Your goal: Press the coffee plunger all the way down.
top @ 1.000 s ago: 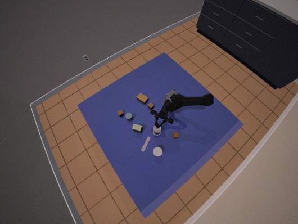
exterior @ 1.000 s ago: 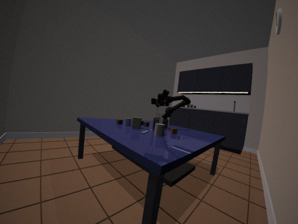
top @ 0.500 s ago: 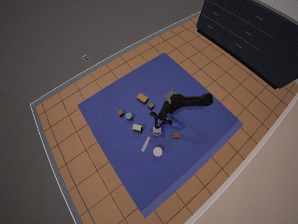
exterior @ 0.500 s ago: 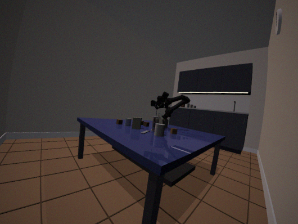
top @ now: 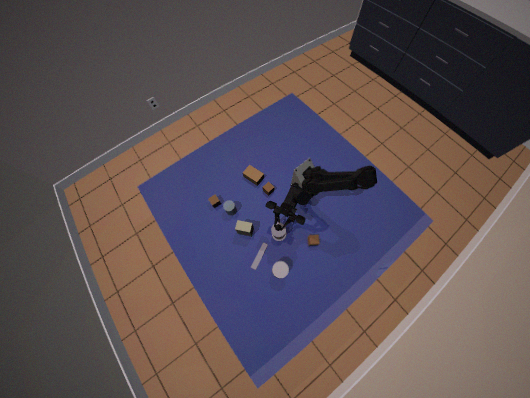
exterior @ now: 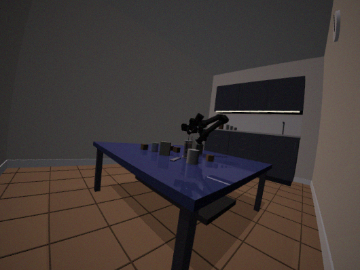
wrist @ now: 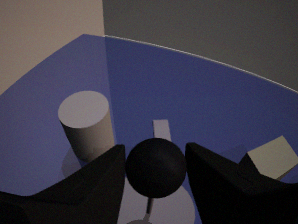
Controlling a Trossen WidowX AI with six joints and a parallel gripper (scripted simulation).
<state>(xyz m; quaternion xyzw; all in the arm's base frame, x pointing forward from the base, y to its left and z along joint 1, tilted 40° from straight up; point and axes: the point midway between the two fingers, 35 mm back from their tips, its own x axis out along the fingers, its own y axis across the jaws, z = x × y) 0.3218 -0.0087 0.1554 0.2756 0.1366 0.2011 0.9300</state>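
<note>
Right now the coffee press is 10 cm below my gripper tip, 3 cm behind it and 2 cm to the right of it. From my gripper tip the other things lie so: pale blue cup: 30 cm to the right, 17 cm below, 7 cm ahead; then flat grey strip: 21 cm below, 14 cm ahead; then white cylinder: 16 cm below, 13 cm to the left, 11 cm ahead.
</note>
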